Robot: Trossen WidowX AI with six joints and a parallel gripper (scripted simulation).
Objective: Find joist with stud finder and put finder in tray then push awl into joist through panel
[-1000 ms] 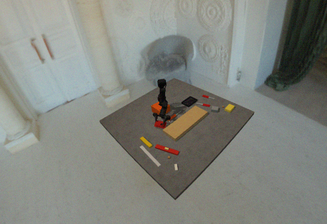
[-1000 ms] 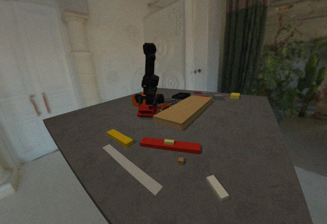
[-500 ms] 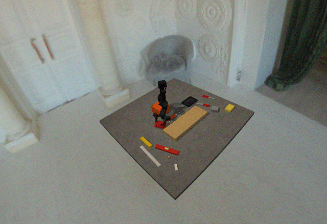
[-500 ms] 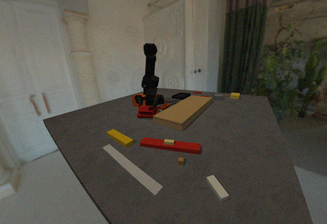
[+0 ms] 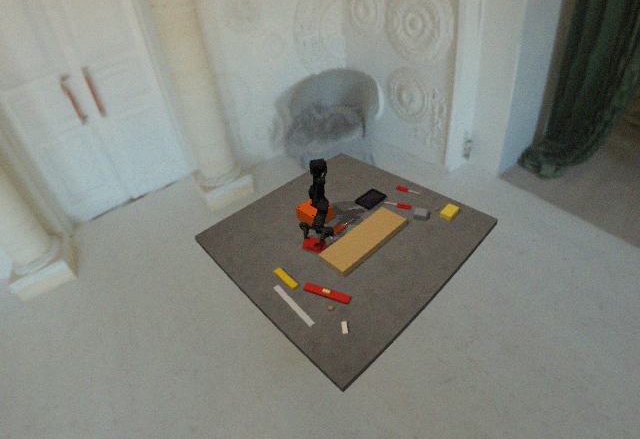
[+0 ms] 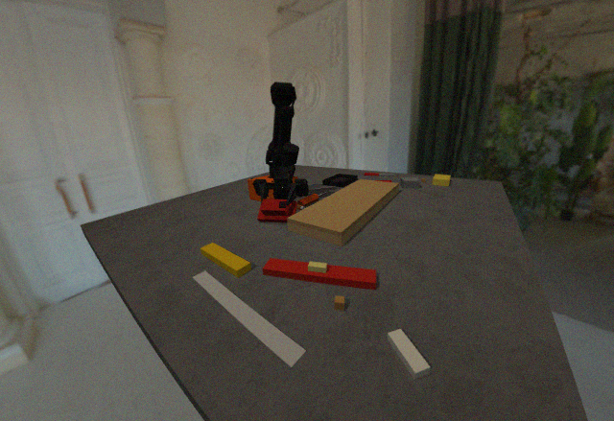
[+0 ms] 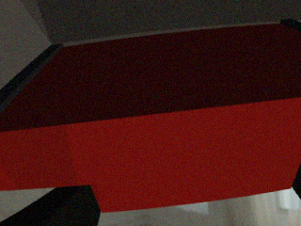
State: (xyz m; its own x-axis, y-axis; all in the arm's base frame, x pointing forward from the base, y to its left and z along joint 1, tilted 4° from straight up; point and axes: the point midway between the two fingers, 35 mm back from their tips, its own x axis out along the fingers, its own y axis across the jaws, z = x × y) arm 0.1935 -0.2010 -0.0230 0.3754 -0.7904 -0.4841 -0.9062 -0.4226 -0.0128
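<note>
Right now my gripper tip is 10 mm to the right of the red stud finder, 10 mm short of it and 10 mm above it. The rest, counted from my gripper tip: red level: 260 mm ahead, 150 mm to the right, 50 mm below; yellow bar: 230 mm to the right, 50 mm below, 40 mm ahead; orange-handled awl: 260 mm to the left, 50 mm below, 10 mm behind.
</note>
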